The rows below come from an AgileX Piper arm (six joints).
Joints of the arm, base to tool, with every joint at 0 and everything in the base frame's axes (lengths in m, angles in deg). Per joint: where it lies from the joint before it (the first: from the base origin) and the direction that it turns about. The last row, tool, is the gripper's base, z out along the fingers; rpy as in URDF.
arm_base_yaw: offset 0 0 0.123 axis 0 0 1
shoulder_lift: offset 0 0 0 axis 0 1 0
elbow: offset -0.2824 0 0.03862 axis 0 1 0
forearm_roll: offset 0.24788 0 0.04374 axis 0.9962 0 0.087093
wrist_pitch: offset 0 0 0 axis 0 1 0
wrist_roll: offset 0.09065 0 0.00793 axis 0.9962 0 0.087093
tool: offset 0 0 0 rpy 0 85.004 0
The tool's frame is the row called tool.
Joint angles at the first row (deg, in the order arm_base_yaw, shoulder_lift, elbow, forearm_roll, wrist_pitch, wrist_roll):
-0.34 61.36 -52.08 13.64 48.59 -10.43
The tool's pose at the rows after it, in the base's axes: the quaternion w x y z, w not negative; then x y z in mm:
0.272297, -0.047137, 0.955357, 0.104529, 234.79, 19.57, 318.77
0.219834, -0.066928, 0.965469, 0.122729, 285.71, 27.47, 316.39
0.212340, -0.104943, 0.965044, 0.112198, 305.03, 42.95, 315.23
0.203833, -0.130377, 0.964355, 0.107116, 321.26, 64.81, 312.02
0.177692, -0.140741, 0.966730, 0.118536, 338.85, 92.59, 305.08
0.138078, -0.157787, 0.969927, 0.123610, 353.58, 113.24, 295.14
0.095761, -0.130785, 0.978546, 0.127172, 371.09, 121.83, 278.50
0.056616, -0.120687, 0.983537, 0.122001, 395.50, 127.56, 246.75
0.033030, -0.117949, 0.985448, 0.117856, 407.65, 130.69, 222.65
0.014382, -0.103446, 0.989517, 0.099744, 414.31, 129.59, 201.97
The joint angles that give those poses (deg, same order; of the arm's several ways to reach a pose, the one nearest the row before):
-0.29 69.39 -57.87 16.56 53.11 -12.32
0.74 81.65 -68.87 17.88 58.27 -13.41
4.07 86.06 -73.40 15.81 58.79 -13.75
8.14 90.18 -77.46 13.87 59.02 -11.98
12.20 95.68 -82.85 13.69 61.13 -8.77
14.73 101.18 -88.29 13.75 65.26 -7.68
15.18 106.86 -92.93 13.92 68.58 -3.72
15.07 114.42 -97.63 13.75 70.19 -2.69
15.07 118.89 -99.58 13.64 70.42 -2.58
15.07 121.87 -100.10 11.75 70.13 -0.57

